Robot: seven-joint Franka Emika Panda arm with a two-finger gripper.
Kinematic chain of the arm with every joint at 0, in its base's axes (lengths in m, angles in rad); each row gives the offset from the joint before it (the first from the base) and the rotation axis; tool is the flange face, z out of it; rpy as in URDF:
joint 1: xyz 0 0 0.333 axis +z
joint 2: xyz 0 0 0 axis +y
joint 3: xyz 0 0 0.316 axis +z
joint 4: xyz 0.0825 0 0 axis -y
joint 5: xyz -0.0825 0 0.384 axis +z
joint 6: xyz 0 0 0 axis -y
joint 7: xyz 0.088 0 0 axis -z
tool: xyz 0 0 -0.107 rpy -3.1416 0 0
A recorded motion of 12 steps. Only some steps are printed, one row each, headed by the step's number.
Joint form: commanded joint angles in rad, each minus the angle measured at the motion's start. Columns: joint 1, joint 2, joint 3, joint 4, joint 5, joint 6, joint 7.
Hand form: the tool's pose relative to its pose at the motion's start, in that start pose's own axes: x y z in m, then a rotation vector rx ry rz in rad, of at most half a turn. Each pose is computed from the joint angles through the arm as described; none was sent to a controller.
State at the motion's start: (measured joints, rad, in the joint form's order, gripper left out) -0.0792 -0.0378 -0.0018 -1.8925 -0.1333 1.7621 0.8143
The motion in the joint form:
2: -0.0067 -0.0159 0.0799 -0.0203 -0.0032 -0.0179 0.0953
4: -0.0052 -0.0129 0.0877 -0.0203 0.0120 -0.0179 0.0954
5: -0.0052 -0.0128 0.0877 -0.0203 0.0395 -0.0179 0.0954
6: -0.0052 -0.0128 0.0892 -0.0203 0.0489 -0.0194 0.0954
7: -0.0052 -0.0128 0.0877 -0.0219 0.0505 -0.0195 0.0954
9: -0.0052 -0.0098 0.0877 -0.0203 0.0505 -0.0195 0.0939
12: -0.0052 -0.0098 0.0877 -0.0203 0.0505 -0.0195 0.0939
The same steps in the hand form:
2: -0.0335 -0.0219 -0.0021 -0.0196 0.0029 0.0225
4: -0.0380 -0.0267 -0.0011 -0.0124 -0.0091 0.0158
5: -0.0399 -0.0282 -0.0011 0.0043 -0.0304 0.0207
6: -0.0412 -0.0292 -0.0011 0.0088 -0.0383 0.0209
7: -0.0409 -0.0287 -0.0002 0.0085 -0.0409 0.0225
9: -0.0404 -0.0293 0.0005 0.0076 -0.0419 0.0209
12: -0.0404 -0.0293 0.0005 0.0076 -0.0419 0.0209

